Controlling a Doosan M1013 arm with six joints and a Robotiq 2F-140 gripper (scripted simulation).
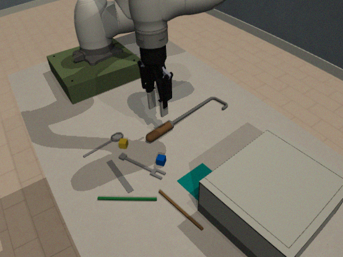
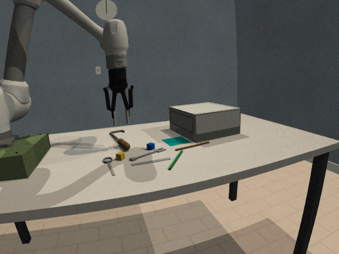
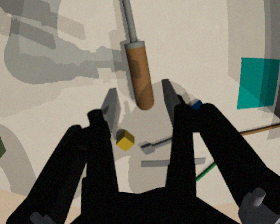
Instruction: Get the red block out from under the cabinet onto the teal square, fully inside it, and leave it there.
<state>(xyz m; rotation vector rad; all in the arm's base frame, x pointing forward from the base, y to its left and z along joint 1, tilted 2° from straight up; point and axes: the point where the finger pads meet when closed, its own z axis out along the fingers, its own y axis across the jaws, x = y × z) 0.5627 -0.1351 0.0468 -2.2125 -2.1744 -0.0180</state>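
The blue cube is 100 mm ahead of my hand, 90 mm to the right of it and 130 mm below it. From my hand the other things lie so: grey forked tool: 60 mm ahead, 140 mm to the right, 140 mm below; then yellow cube: 50 mm behind, 120 mm to the right, 130 mm below; then grey spoon-like tool: 110 mm behind, 140 mm to the right, 140 mm below.
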